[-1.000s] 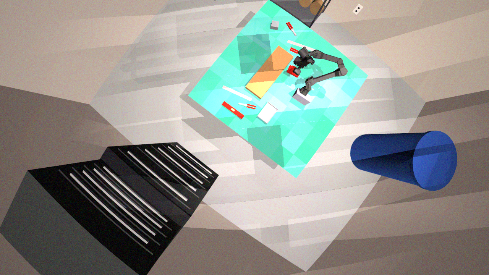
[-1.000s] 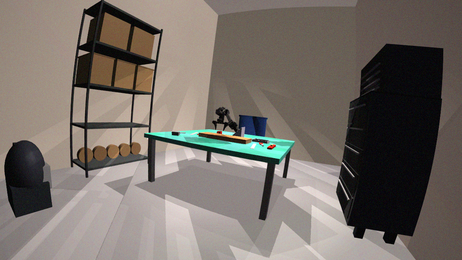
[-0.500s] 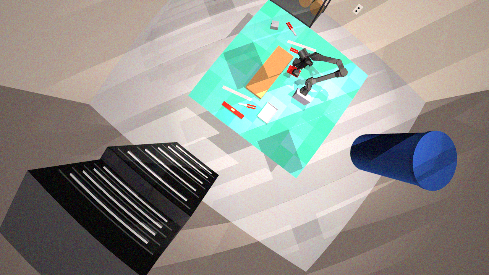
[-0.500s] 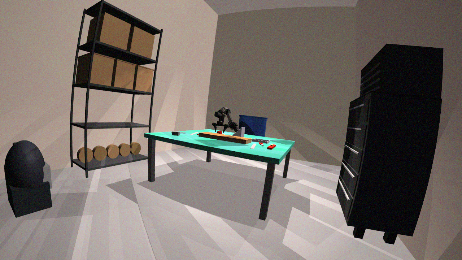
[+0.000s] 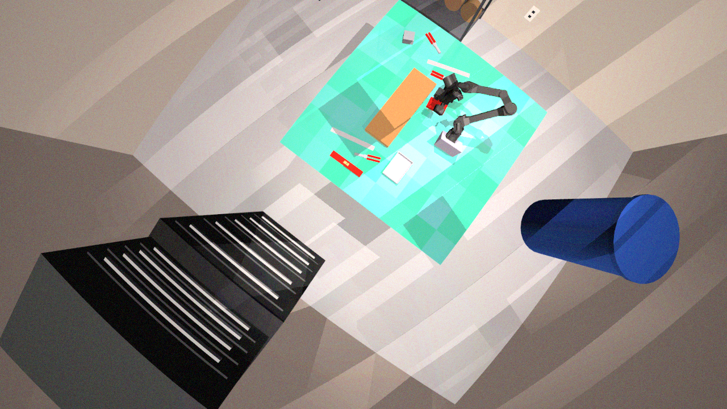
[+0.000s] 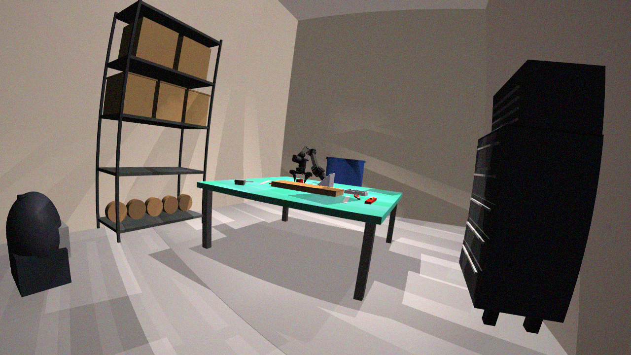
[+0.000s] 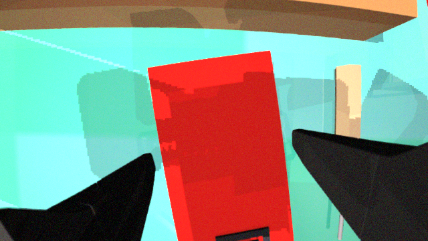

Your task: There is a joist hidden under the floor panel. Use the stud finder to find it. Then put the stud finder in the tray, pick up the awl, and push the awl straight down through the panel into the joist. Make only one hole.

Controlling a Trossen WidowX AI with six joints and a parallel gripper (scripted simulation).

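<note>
My gripper tip is 20 mm below the red stud finder and 20 mm past it. Also, from my gripper tip: awl: 80 mm to the right, 30 mm behind, 20 mm below; grey block: 370 mm ahead, 340 mm to the right, 10 mm below; white tray: 480 mm to the left, 20 mm ahead, 10 mm below.
</note>
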